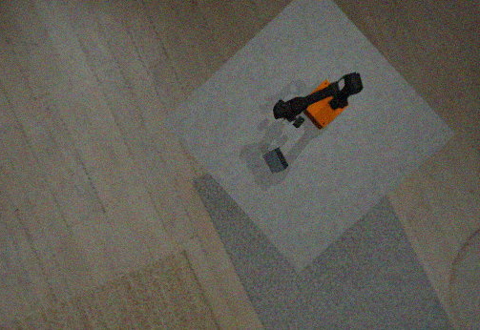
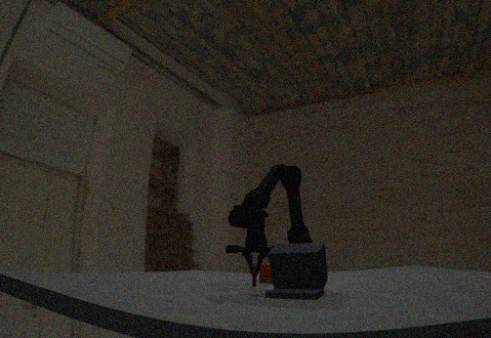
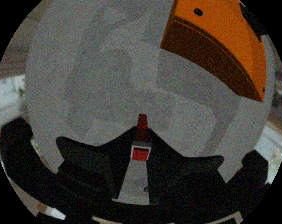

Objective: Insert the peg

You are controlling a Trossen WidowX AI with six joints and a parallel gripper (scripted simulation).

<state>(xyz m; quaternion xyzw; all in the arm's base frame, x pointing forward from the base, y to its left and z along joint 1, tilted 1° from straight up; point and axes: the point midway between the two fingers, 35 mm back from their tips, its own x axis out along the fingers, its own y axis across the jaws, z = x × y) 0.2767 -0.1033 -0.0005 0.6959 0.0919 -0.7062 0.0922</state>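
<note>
Right now the grey sloped panel block is 200 mm ahead of my gripper tip, 190 mm to the left of it and 40 mm above it. Round my gripper tip: red peg: 20 mm above.
</note>
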